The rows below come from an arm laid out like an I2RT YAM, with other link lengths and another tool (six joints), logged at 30 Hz.
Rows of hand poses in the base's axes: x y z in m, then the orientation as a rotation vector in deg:
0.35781, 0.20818, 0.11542, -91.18, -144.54, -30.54
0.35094, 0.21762, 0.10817, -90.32, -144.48, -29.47
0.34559, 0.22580, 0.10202, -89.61, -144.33, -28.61
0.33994, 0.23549, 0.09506, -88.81, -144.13, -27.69
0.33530, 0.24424, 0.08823, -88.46, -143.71, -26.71
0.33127, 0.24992, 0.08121, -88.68, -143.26, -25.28
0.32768, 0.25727, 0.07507, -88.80, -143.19, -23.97
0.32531, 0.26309, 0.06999, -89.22, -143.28, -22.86
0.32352, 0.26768, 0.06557, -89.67, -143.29, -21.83
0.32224, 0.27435, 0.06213, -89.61, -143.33, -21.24
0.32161, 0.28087, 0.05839, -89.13, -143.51, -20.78
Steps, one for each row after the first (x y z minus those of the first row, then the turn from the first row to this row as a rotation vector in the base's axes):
-0.00687, 0.00944, -0.00725, -0.20, 0.82, 0.61
-0.01222, 0.01762, -0.01340, -0.31, 1.56, 1.09
-0.01787, 0.02731, -0.02036, -0.40, 2.38, 1.62
-0.02251, 0.03606, -0.02719, -0.54, 3.26, 1.83
-0.02654, 0.04174, -0.03421, -1.05, 4.19, 1.69
-0.03013, 0.04909, -0.04035, -1.69, 4.82, 1.68
-0.03250, 0.05491, -0.04543, -2.40, 5.14, 1.49
-0.03429, 0.05950, -0.04985, -3.05, 5.47, 1.26
-0.03557, 0.06617, -0.05329, -3.35, 5.73, 1.35
-0.03620, 0.07269, -0.05703, -3.53, 5.95, 1.72

